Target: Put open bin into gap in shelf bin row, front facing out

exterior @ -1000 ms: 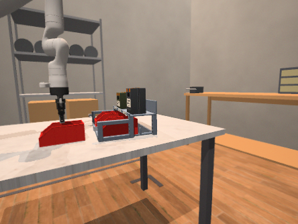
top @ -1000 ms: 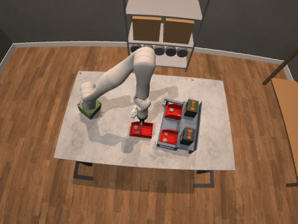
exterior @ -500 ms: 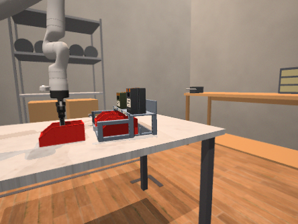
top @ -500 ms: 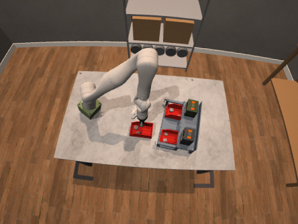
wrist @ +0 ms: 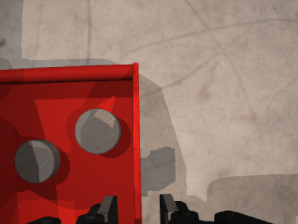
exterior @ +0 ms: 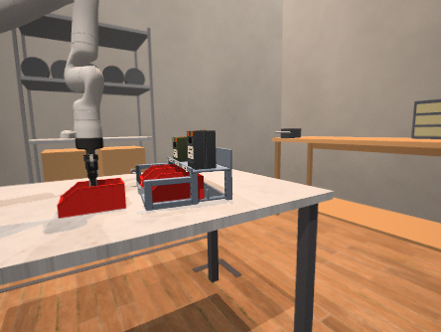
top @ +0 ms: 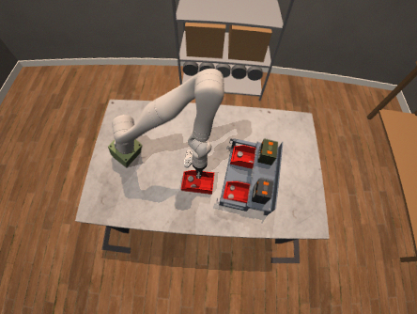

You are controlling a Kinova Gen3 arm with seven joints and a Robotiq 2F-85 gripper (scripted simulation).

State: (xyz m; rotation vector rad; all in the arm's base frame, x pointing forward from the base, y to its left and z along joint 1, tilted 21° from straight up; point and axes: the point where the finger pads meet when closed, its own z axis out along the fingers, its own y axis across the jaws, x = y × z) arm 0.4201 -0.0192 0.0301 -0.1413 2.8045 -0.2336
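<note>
The grey round part is 8 cm to the right of my hand, 5 cm below it and 2 cm behind it. From my hand the other things lie so: black tool case (33 cm ahead, 10 cm above, 8 cm to the right); grey shelf (27 cm ahead, 4 cm to the left).
</note>
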